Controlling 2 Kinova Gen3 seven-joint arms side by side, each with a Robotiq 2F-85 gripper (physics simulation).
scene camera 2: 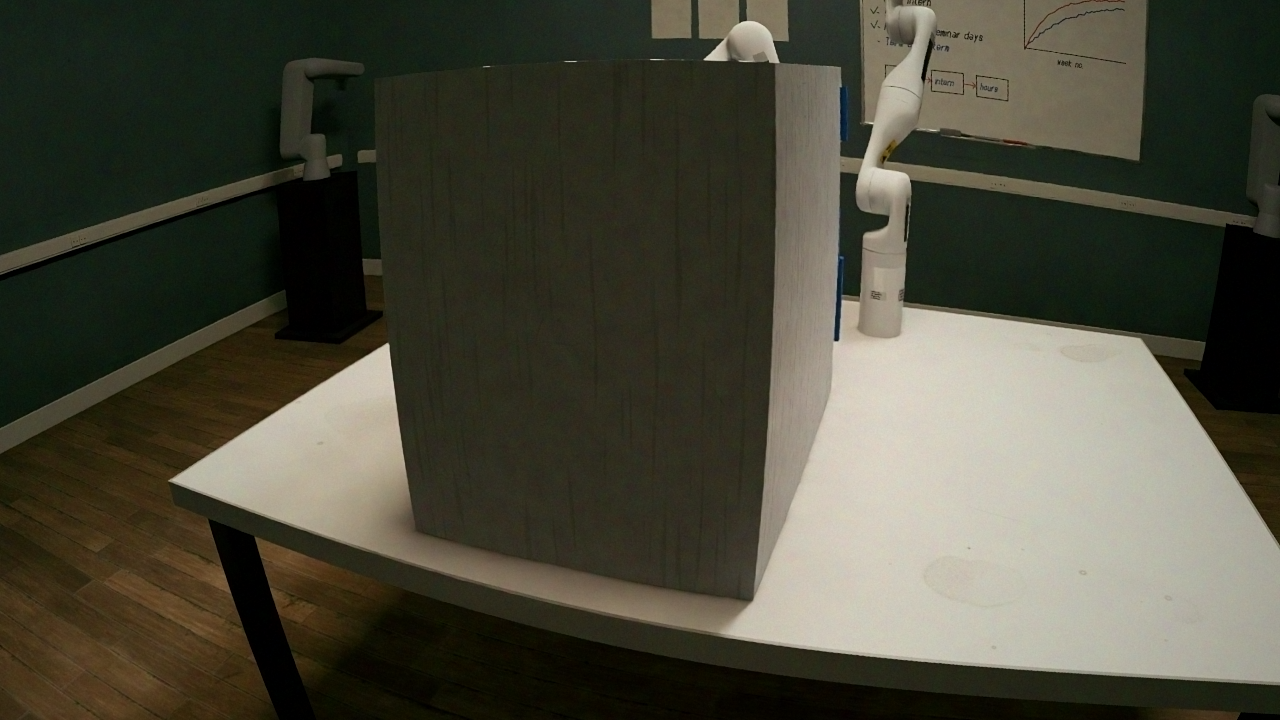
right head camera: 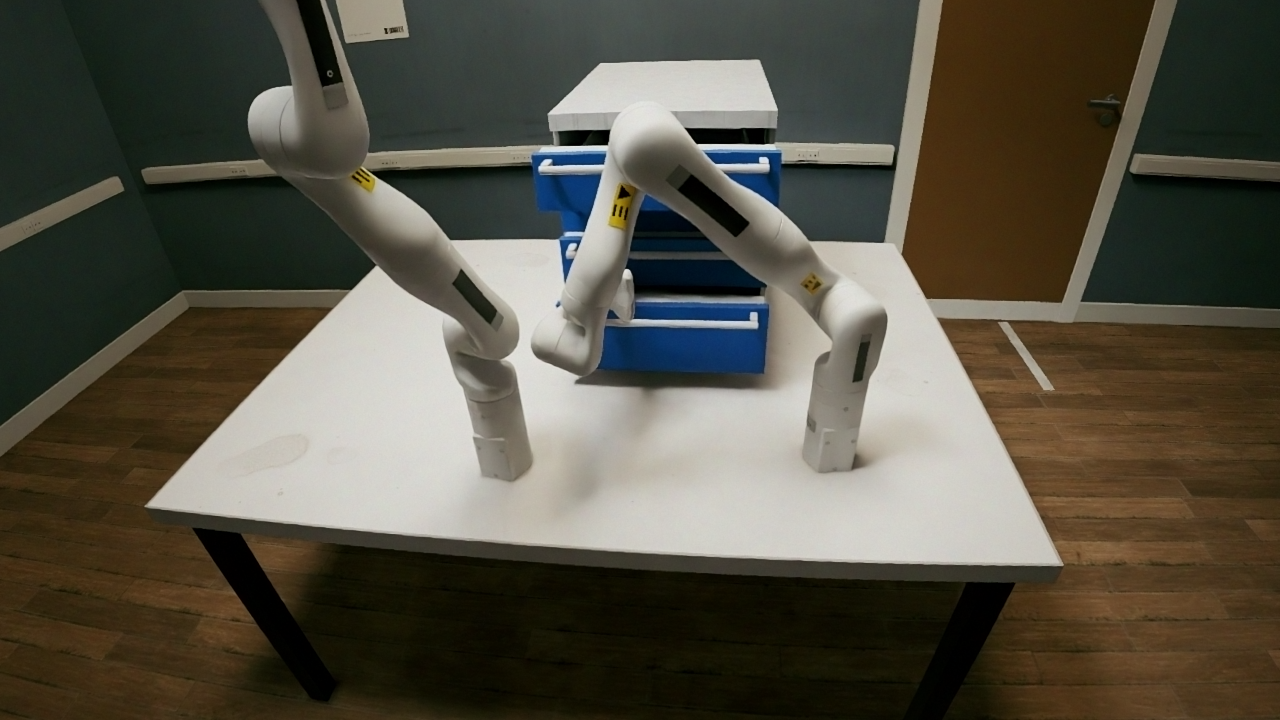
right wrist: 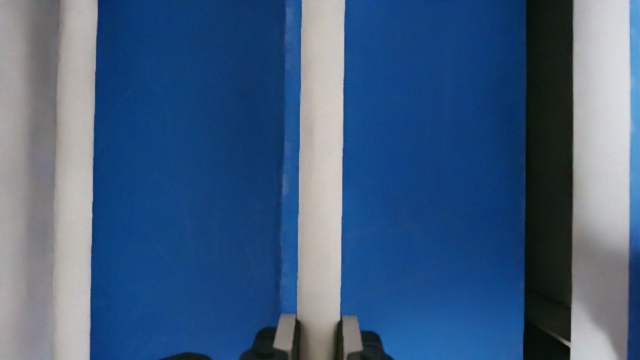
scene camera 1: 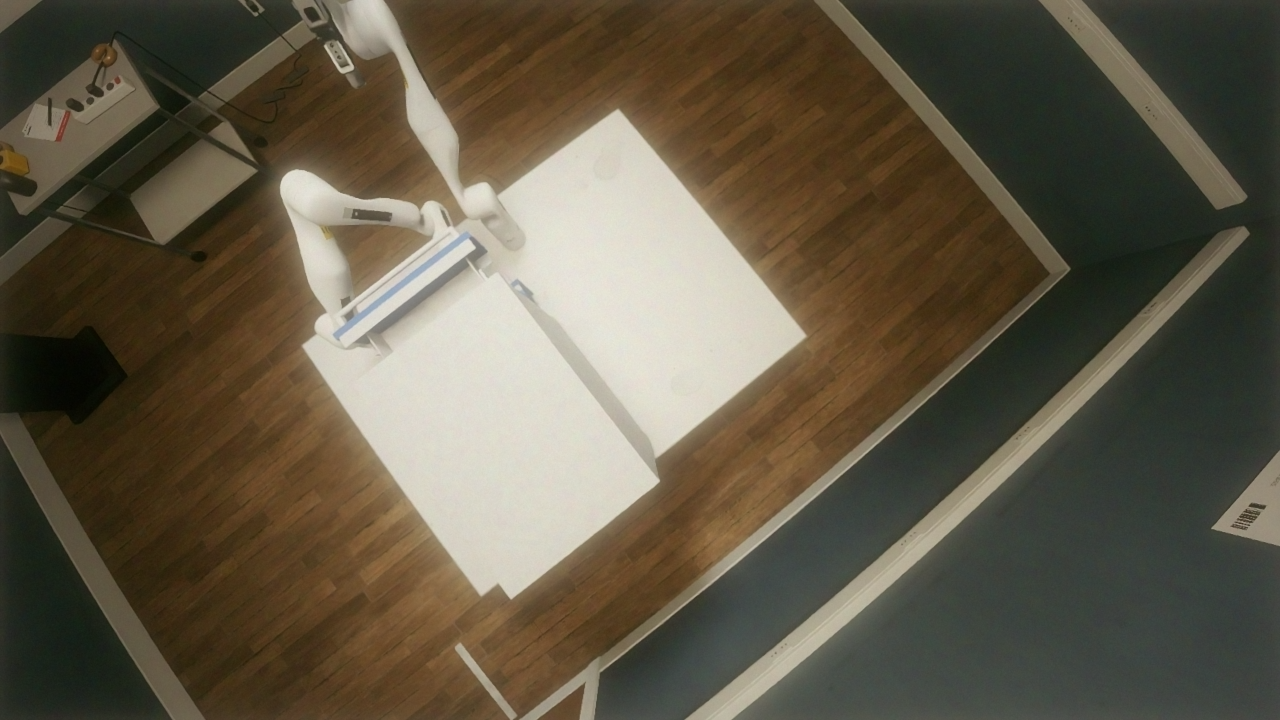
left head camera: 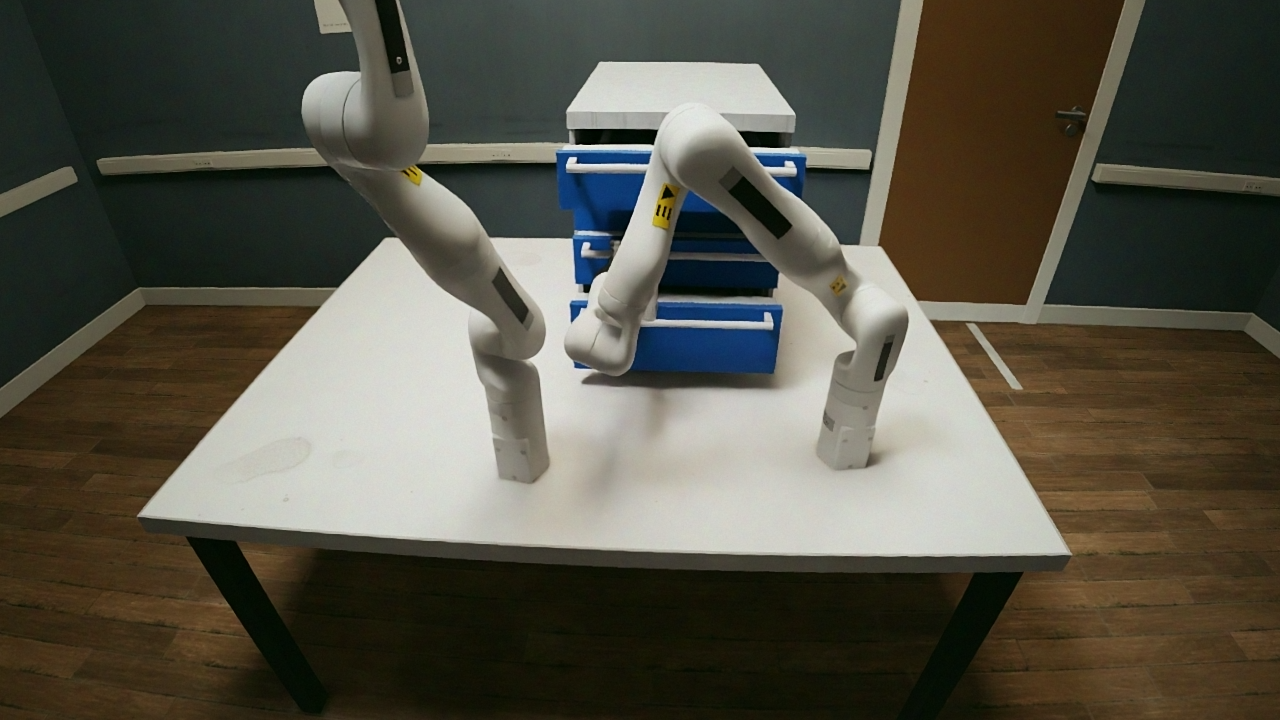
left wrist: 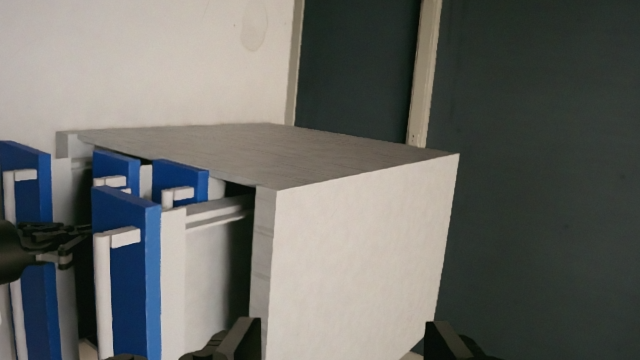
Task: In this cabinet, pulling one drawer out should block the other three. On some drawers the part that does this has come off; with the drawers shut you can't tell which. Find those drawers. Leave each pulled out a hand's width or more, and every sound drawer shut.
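The cabinet (left head camera: 680, 89) (right head camera: 666, 86) (left wrist: 350, 250) has four blue drawers. The top drawer (left head camera: 590, 192) (right head camera: 550, 188) (left wrist: 127, 275) and the bottom drawer (left head camera: 707, 351) (right head camera: 689, 351) (left wrist: 37, 300) stand well out. The second drawer from the top (left head camera: 595, 222) (left wrist: 180, 177) (right wrist: 190, 150) sits furthest back and looks shut. The third drawer (left head camera: 716, 273) (left wrist: 117, 167) (right wrist: 435, 150) stands a little out, in front of the second. My right gripper (right wrist: 318, 342) is shut on the third drawer's white handle. My left gripper (left wrist: 342, 325) is open and empty, away from the cabinet.
The bent right arm (left head camera: 751, 192) (right head camera: 707, 192) crosses in front of the drawers. The raised left arm (left head camera: 447, 232) (right head camera: 393, 237) stands left of the cabinet. Both are mounted on the white table (left head camera: 358, 501). A wheeled cart (scene camera 1: 134, 109) stands beyond them.
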